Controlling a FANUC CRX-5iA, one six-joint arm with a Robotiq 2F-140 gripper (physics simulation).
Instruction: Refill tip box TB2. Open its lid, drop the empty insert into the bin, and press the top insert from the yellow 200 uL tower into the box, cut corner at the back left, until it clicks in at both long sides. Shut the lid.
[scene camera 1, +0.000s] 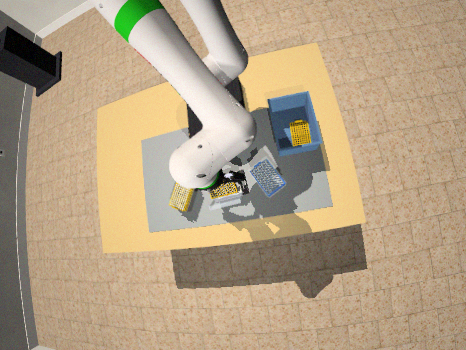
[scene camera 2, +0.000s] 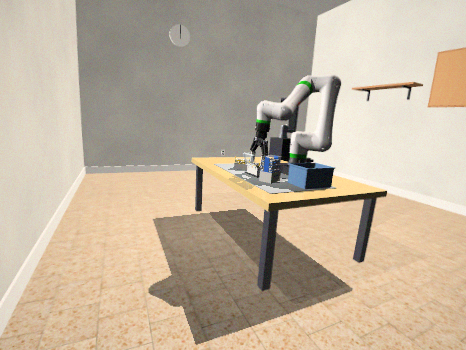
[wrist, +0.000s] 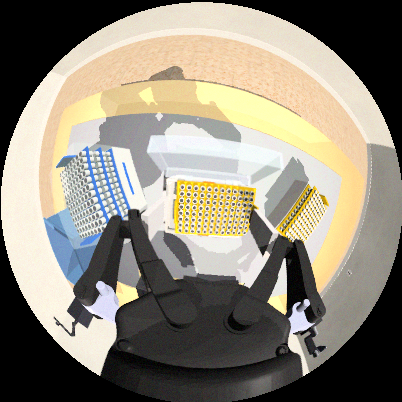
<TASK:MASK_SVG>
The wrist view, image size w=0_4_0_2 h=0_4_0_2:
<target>my gripper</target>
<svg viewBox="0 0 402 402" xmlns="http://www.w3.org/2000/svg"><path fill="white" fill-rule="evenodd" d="M109 218L88 267L73 286L75 297L95 318L104 318L116 325L116 338L107 351L99 376L133 392L174 402L228 402L275 390L303 376L301 357L289 349L288 336L291 333L299 334L325 314L325 306L317 291L310 260L302 240L295 238L293 242L288 241L288 238L280 235L258 209L253 208L248 228L262 257L268 258L250 287L239 284L238 280L209 281L189 275L173 279L150 243L167 217L168 196L163 195L140 213L137 208L128 209L128 220L122 220L120 215L112 215ZM283 258L286 264L285 314L267 302L277 281ZM130 238L147 293L118 306L119 300L115 292L124 238Z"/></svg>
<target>yellow insert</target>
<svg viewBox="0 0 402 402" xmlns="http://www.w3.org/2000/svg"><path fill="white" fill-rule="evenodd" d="M177 180L174 203L175 233L207 235L246 234L253 208L258 209L253 204L256 188Z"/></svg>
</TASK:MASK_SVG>
